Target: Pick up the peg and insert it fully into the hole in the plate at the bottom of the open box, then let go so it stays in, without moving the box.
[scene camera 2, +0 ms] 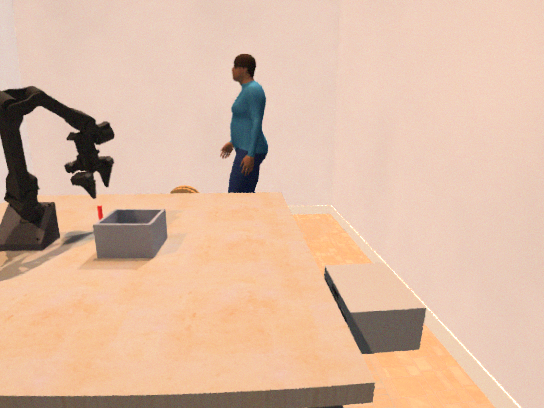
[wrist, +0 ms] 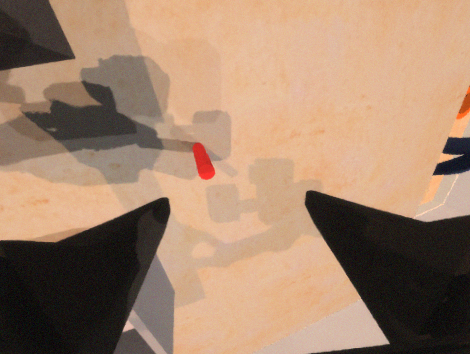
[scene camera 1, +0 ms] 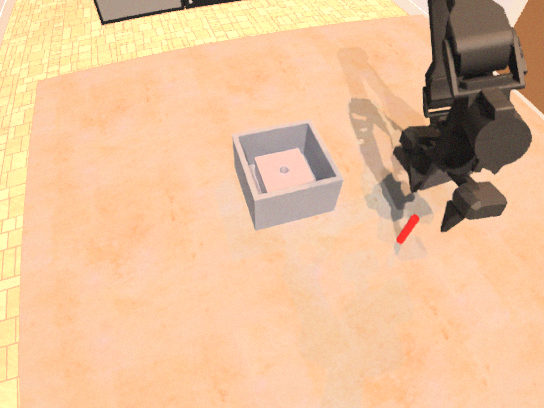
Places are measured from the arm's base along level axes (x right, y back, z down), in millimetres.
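Where they show: gripper, between the fingertips: (scene camera 2: pixel 101 192) (wrist: pixel 238 200) (scene camera 1: pixel 427 210); arm's base, origin of its link: (scene camera 2: pixel 33 213).
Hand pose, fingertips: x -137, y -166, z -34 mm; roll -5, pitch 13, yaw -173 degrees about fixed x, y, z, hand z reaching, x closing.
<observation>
Each offset is from my fingertips to the top centre of the thing. "spot": to the spot under its first point. Level surfaces: height alone.
The red peg @[dx +14, dy +5, dz +45 mm] (scene camera 1: pixel 408 229) (scene camera 2: pixel 100 212) (wrist: pixel 204 162) stands upright on the table, apart from the box. My gripper (scene camera 1: pixel 428 210) (scene camera 2: pixel 101 191) (wrist: pixel 238 200) is open and empty, fingers pointing down, above the table near the peg. In the wrist view the peg shows beyond the fingertips, left of the middle of the gap. The grey open box @[dx +197, dy -164, dz +27 mm] (scene camera 1: pixel 295 202) (scene camera 2: pixel 125 243) (wrist: pixel 161 300) stands left of the peg in scene camera 1. The pale pink plate @[dx +197, dy -164, dz +64 mm] (scene camera 1: pixel 297 162) lies in the box, with a small round hole @[spot: dx +205, dy -160, dz +79 mm] (scene camera 1: pixel 284 170) near its middle. The left finger hides part of the box in the wrist view.
The arm's base (scene camera 2: pixel 30 230) stands on the table @[dz +125 mm] (scene camera 1: pixel 150 300) (scene camera 2: pixel 225 310), left of the box in scene camera 2. The box's raised walls surround the plate. A grey block (scene camera 2: pixel 385 295) is beyond the table's right edge. A person (scene camera 2: pixel 249 120) stands behind the table.
</observation>
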